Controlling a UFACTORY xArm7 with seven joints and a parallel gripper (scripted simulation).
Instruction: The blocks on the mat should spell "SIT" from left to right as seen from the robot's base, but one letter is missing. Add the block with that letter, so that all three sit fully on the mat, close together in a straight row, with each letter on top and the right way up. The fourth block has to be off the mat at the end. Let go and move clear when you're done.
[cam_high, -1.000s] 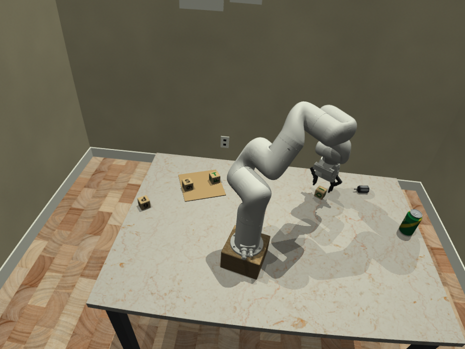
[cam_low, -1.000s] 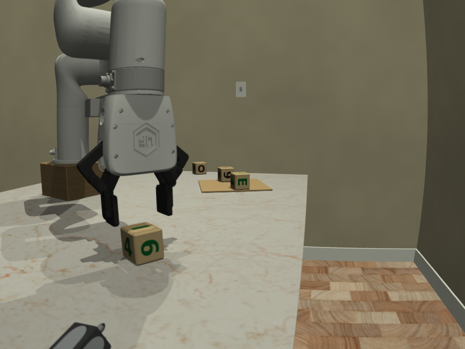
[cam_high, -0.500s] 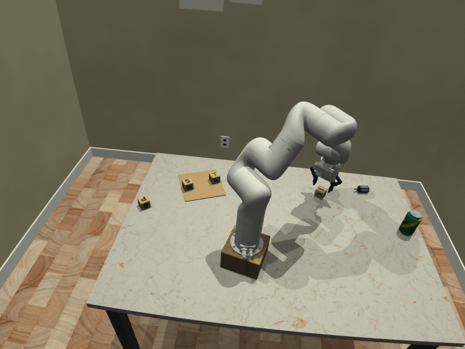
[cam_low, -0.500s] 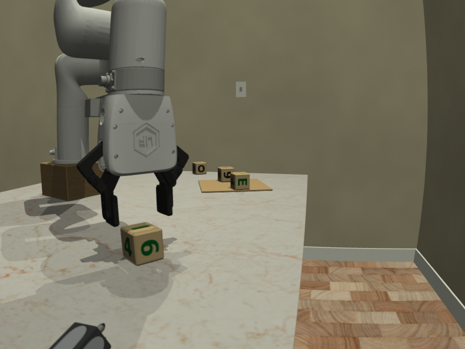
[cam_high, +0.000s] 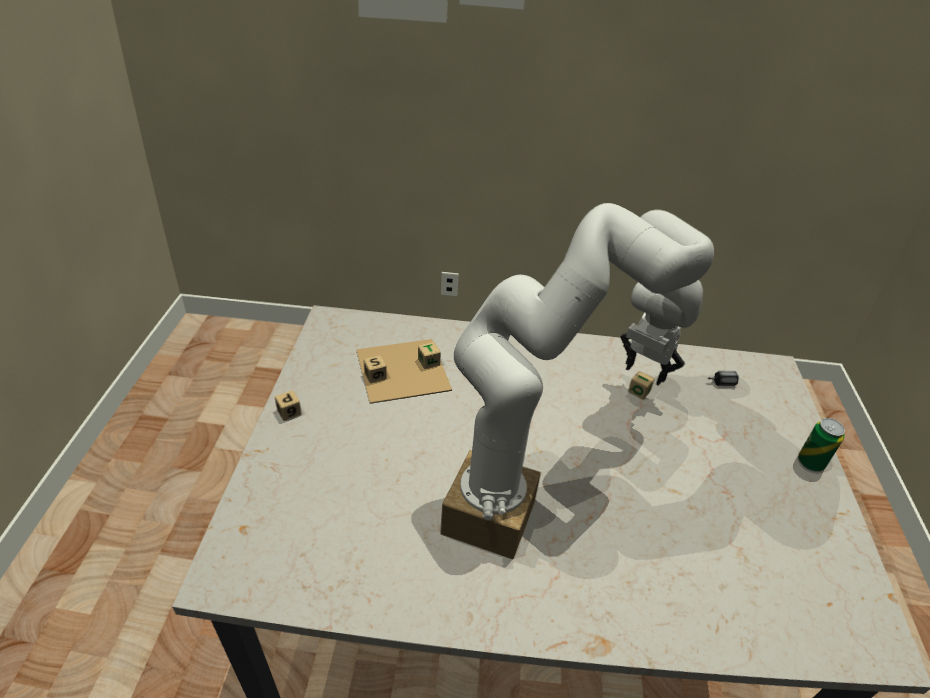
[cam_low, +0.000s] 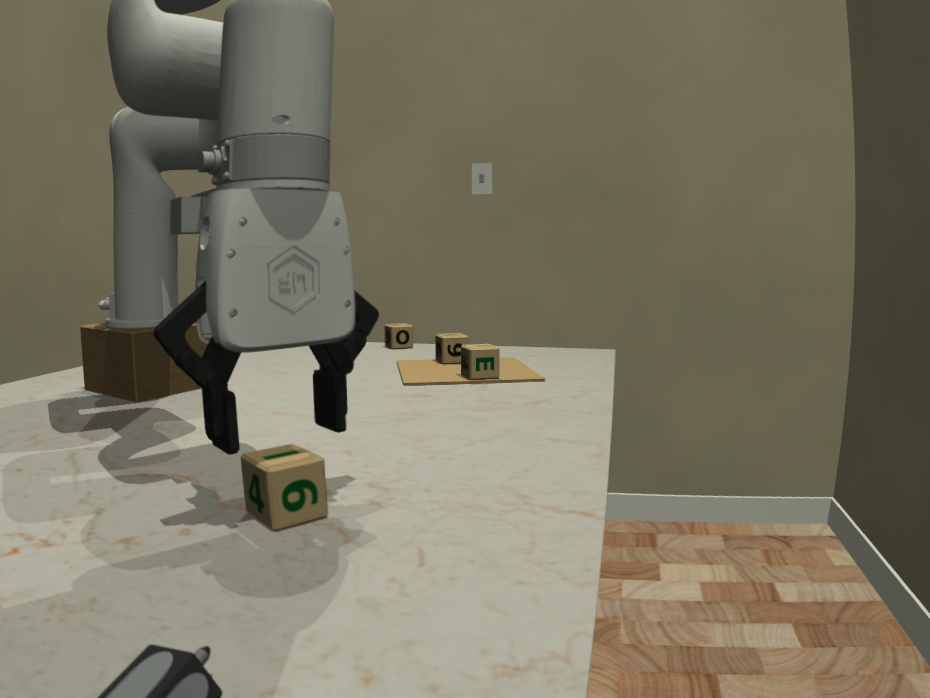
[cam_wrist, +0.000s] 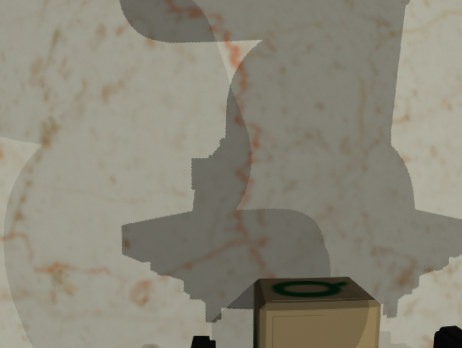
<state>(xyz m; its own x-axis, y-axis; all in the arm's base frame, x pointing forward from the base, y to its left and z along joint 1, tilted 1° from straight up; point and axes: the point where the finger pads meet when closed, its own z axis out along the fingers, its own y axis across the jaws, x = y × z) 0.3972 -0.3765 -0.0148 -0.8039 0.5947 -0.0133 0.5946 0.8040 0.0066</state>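
The tan mat lies 30 mm ahead of my hand, 590 mm to the left of it and 70 mm below it. Also, from my hand: T block 60 mm ahead, 530 mm to the left, 40 mm below; then black object 50 mm ahead, 230 mm to the right, 50 mm below; then green can 210 mm behind, 370 mm to the right, 10 mm below.
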